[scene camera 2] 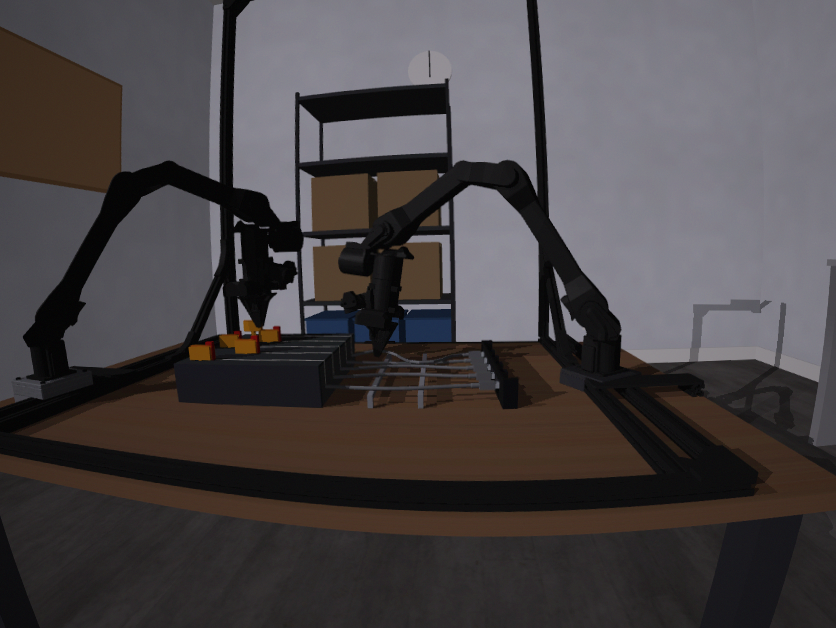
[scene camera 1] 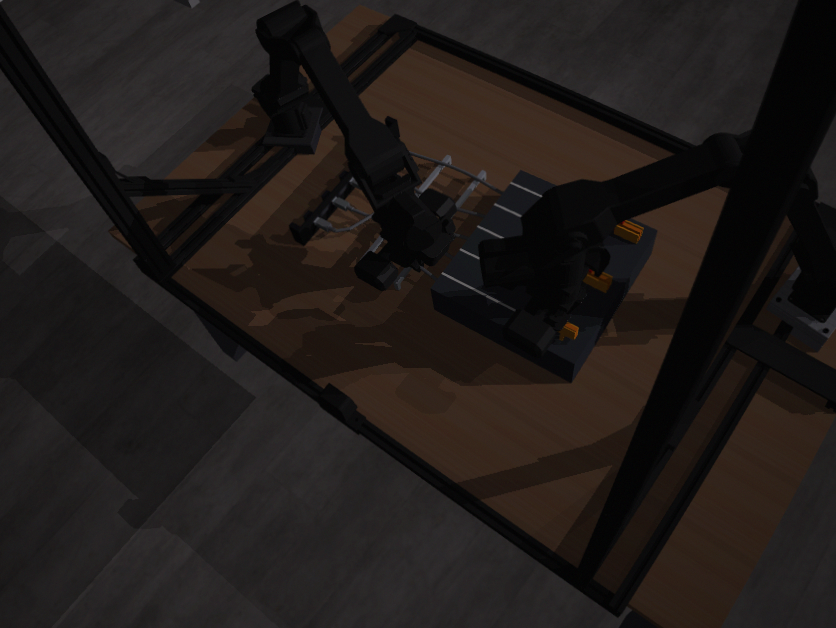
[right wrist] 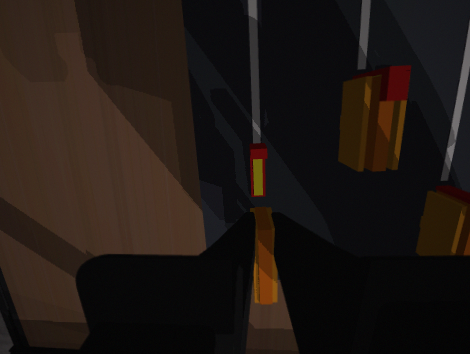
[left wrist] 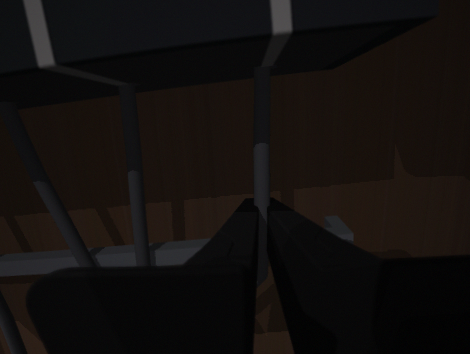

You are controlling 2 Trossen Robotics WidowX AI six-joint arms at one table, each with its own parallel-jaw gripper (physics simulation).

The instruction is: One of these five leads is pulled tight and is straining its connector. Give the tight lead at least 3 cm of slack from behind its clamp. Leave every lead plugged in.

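Frame: origin at the left arm's base, x back, y right, z up, level; millimetres.
Seen in the pictures: left gripper, fingertip midpoint: (scene camera 2: 377, 356) (scene camera 1: 419, 269) (left wrist: 258, 208); right gripper, fingertip midpoint: (scene camera 2: 260, 327) (scene camera 1: 554, 323) (right wrist: 262, 221); left arm's base, link origin: (scene camera 2: 600, 370) (scene camera 1: 292, 124); right arm's base, link origin: (scene camera 2: 52, 375) (scene camera 1: 815, 297).
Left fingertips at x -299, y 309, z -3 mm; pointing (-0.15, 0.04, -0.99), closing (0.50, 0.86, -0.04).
Pixels of each thing's top centre, then the offset from my left fingertips to it. "spot": a spot on its surface instead. Level surfaces: height alone.
- dark box, top centre: (scene camera 1: 545, 258) (scene camera 2: 273, 346) dy -11, dx -204, dz +41 mm
- grey lead, surface spot: (left wrist: 262, 170) spot: dy +10, dx -16, dz +12 mm
- orange lever, surface spot: (right wrist: 265, 260) spot: dy +120, dx -236, dz +77 mm
- table, surface height: dz -25 mm
The dark box (scene camera 1: 466, 316) (scene camera 2: 250, 383) (left wrist: 150, 30) carries grey leads in channels and orange clamps. Leads run to connectors at a black strip (scene camera 1: 299, 231) (scene camera 2: 509, 393). My left gripper (scene camera 2: 379, 351) (left wrist: 258, 208) is shut on a grey lead (left wrist: 262, 170) a short way outside the box; the lead looks straight between box and fingertips. Near the strip, a lead (scene camera 1: 351, 229) bows in scene camera 1. My right gripper (scene camera 2: 258, 327) (right wrist: 262, 221) is shut on the orange lever (right wrist: 265, 260) of the end clamp, behind its red-and-yellow part (right wrist: 258, 176). Which lead is tight is unclear.
Other orange clamps (scene camera 1: 628, 231) (scene camera 2: 201, 351) (right wrist: 372, 125) stand close to the right gripper. Pale crossbars (scene camera 1: 471, 190) (scene camera 2: 421, 398) (left wrist: 125, 257) lie beneath the leads, between box and strip. A black frame (scene camera 1: 473, 494) (scene camera 2: 405, 490) edges the table (scene camera 1: 432, 412).
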